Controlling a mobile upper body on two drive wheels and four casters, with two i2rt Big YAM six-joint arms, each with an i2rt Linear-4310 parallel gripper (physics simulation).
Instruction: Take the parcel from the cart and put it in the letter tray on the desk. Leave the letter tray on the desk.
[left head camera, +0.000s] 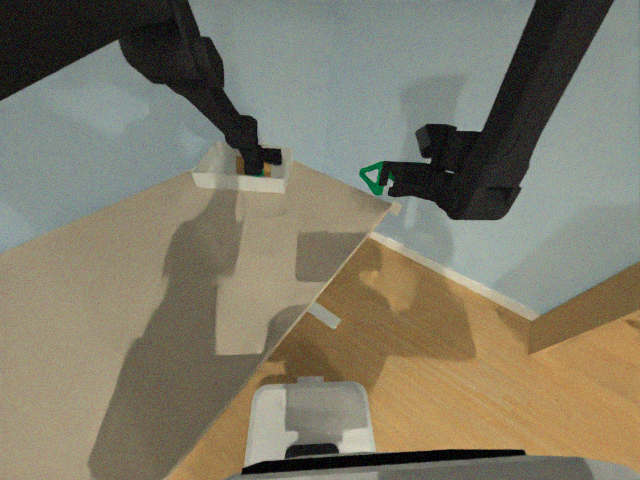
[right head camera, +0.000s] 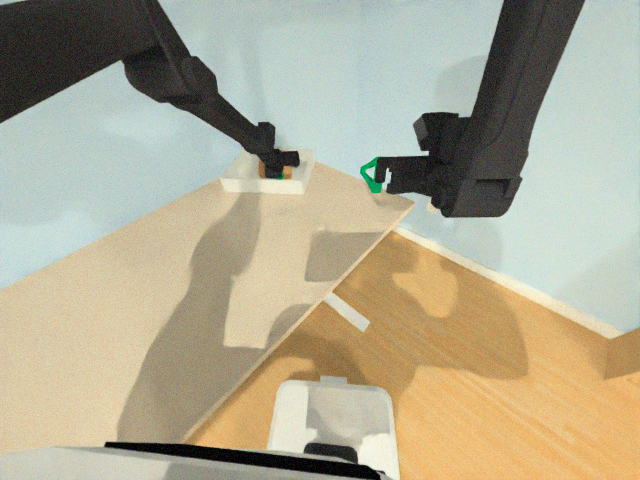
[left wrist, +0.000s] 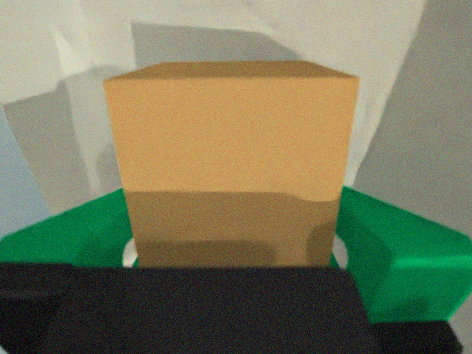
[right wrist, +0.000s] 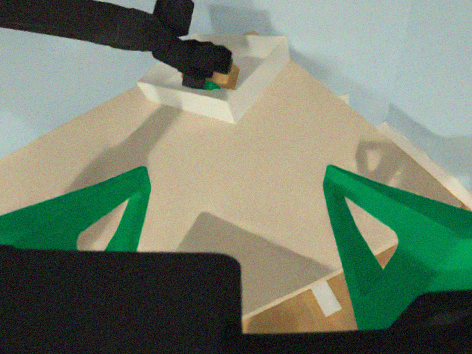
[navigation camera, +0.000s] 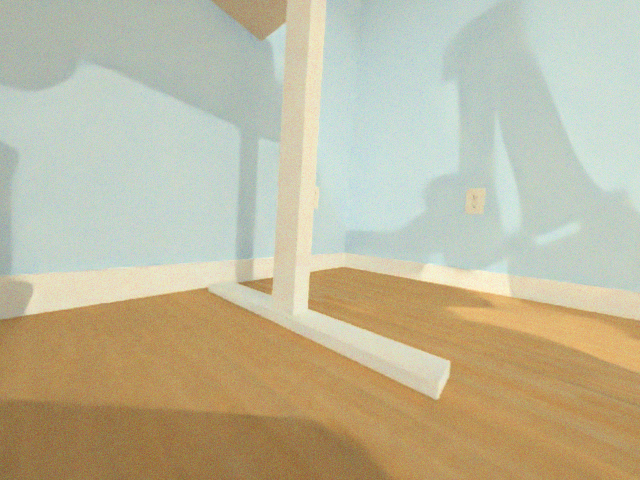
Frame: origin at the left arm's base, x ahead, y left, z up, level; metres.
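Seen in the pictures: left gripper, fingertip midpoint: (left head camera: 258, 170) (right head camera: 280, 172); right gripper, fingertip midpoint: (left head camera: 373, 172) (right head camera: 377, 169) (right wrist: 236, 175).
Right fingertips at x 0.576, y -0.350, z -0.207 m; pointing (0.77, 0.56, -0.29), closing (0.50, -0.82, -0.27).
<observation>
A point is followed by its place in that frame.
An orange-brown box, the parcel (left head camera: 266, 169) @(z -0.409, x 0.910, y -0.039 m) (right head camera: 287, 171) @(z -0.408, x 0.912, y -0.041 m) (left wrist: 232, 135) @(z -0.399, x 0.924, y -0.044 m) (right wrist: 228, 77) @(z -0.408, x 0.918, y -0.055 m), is between the green fingers of my left gripper (left wrist: 235, 175) @(z -0.439, x 0.954, y 0.003 m), which is shut on it. In the head camera views and the right wrist view the parcel is inside the outline of the white letter tray (left head camera: 237, 182) @(z -0.426, x 0.843, y 0.062 m) (right head camera: 263, 186) @(z -0.429, x 0.841, y 0.047 m) (right wrist: 192, 102) @(z -0.425, x 0.838, y 0.007 m); whether it touches the tray floor is hidden by the gripper. The tray sits at the far end of the desk (left head camera: 273, 227) @(z -0.460, x 0.640, y -0.086 m) (right head camera: 289, 222) @(z -0.460, x 0.667, y -0.083 m) (right wrist: 240, 150) @(z -0.460, x 0.763, y -0.163 m). My right gripper (right wrist: 236, 175) @(z -0.207, x 0.576, y -0.350 m) is open and empty, above the desk's right-hand far end. The cart does not show.
A pale wall stands close behind the desk's far corner. In the navigation camera a white desk leg (navigation camera: 297, 170) @(z -1.050, x 0.867, y -0.147 m) rises from a long foot (navigation camera: 372, 351) on the wooden floor (navigation camera: 180, 372) @(z -1.410, x 0.672, y -0.015 m). A white base part (left head camera: 266, 413) @(z -1.150, x 0.211, y -0.034 m) (right head camera: 292, 413) @(z -1.150, x 0.192, y -0.054 m) shows at the bottom of the head views.
</observation>
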